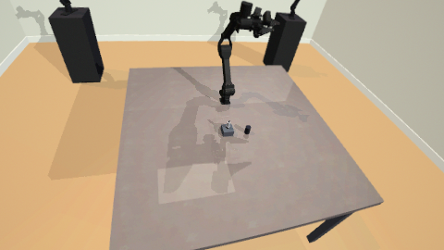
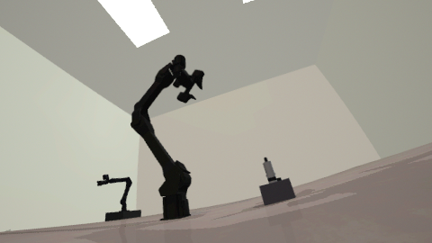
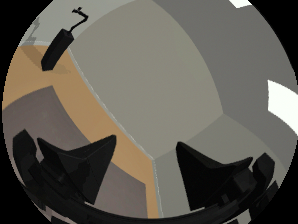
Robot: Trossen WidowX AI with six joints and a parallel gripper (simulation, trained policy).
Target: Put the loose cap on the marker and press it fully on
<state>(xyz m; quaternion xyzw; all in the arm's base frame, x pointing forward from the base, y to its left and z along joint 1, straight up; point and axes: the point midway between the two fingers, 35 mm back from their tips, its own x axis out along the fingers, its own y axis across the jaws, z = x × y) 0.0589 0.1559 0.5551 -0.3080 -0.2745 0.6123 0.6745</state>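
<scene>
Right now the cap is 530 mm below my gripper tip, 230 mm ahead of it and 130 mm to the right of it. Round my gripper tip: holder block (540 mm below, 250 mm to the right, 210 mm ahead).
</scene>
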